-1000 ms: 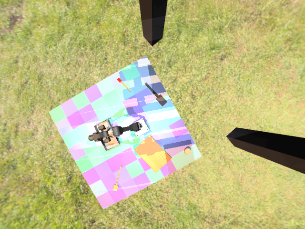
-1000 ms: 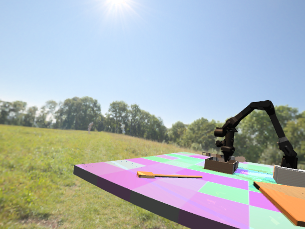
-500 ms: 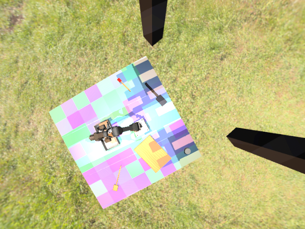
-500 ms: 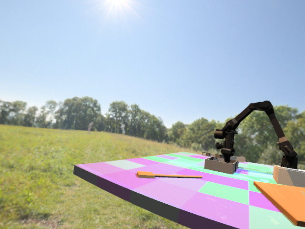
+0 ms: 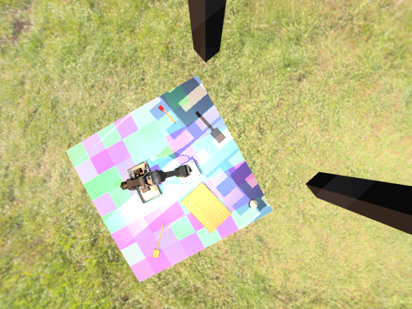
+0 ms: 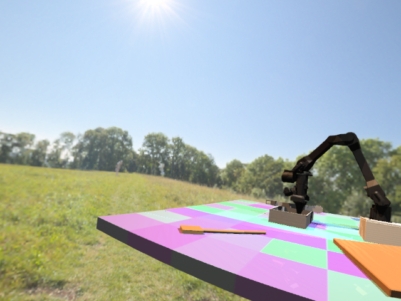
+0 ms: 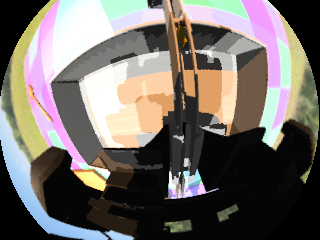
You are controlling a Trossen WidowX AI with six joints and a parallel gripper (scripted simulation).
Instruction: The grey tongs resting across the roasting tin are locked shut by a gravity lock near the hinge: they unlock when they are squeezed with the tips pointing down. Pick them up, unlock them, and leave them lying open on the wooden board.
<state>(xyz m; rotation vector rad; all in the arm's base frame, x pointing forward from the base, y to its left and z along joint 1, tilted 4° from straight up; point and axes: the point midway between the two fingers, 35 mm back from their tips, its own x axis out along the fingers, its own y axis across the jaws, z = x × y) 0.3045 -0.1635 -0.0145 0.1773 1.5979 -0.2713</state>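
The roasting tin is 3 cm ahead of my gripper tip and 1 cm to the left of it. From my gripper tip the other things lie so: wooden board: 22 cm behind, 50 cm to the left, 2 cm below; dark spatula: 67 cm behind, 3 cm to the left, 3 cm below; small white disc: 53 cm behind, 72 cm to the left, 1 cm below.
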